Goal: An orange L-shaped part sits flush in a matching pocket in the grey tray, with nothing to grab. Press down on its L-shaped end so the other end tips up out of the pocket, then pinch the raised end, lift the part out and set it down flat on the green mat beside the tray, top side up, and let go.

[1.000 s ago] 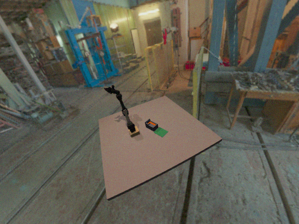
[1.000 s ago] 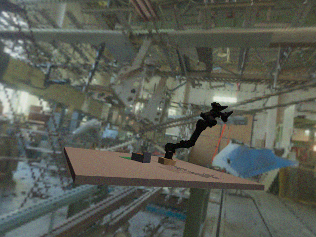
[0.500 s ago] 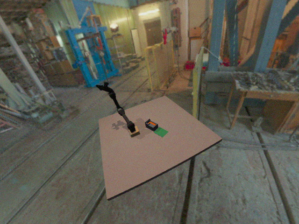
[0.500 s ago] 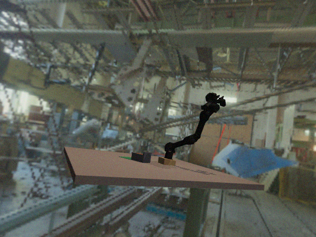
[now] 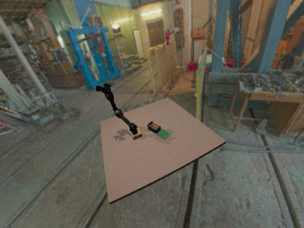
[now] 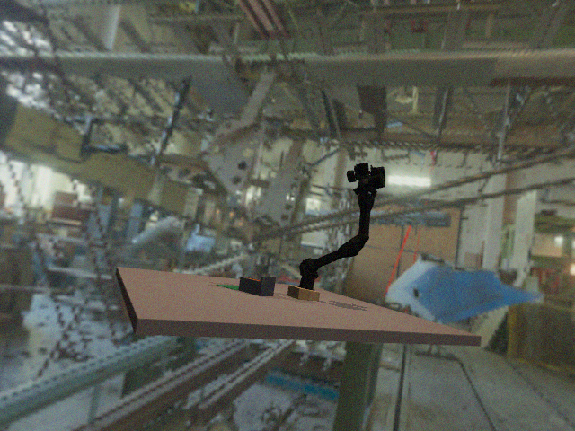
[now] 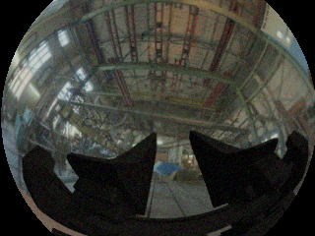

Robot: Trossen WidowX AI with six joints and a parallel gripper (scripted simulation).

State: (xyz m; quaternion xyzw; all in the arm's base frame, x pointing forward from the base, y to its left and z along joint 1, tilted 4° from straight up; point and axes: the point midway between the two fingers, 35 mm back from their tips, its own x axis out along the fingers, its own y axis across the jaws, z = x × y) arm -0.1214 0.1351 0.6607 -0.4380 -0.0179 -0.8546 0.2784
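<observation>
Now: gripper tip 670 mm above the orange L-shaped part, 430 mm short of it and 190 mm to the left of it. The rest, counted from my gripper tip: green mat: 740 mm below, 470 mm ahead, 350 mm to the right.
</observation>
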